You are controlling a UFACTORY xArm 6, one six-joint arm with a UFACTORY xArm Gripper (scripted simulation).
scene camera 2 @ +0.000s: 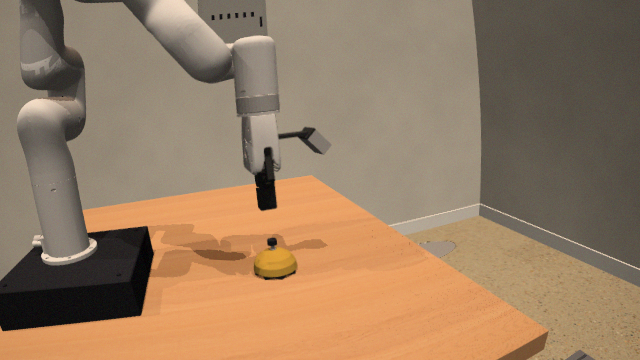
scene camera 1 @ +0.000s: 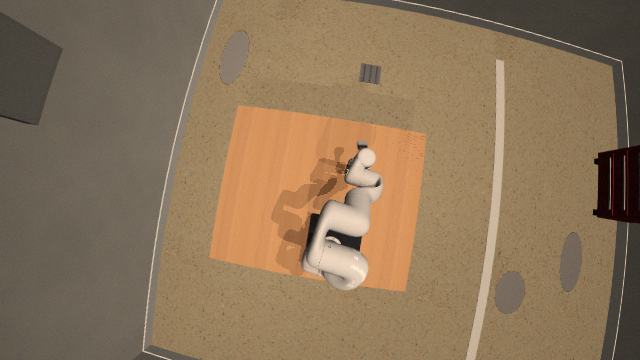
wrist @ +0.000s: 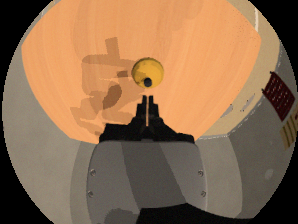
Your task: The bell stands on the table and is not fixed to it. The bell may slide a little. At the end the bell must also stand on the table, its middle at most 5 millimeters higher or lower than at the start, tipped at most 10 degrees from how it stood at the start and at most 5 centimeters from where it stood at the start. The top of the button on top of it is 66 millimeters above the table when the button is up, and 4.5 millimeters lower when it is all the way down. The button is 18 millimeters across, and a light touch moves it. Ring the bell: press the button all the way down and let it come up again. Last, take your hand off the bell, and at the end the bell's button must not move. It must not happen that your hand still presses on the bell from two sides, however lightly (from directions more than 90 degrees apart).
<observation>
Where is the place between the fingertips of my gripper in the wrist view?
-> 147,102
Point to a yellow bell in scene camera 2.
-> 270,263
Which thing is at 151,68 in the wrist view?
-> A yellow bell.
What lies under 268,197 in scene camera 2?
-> My gripper.
</observation>
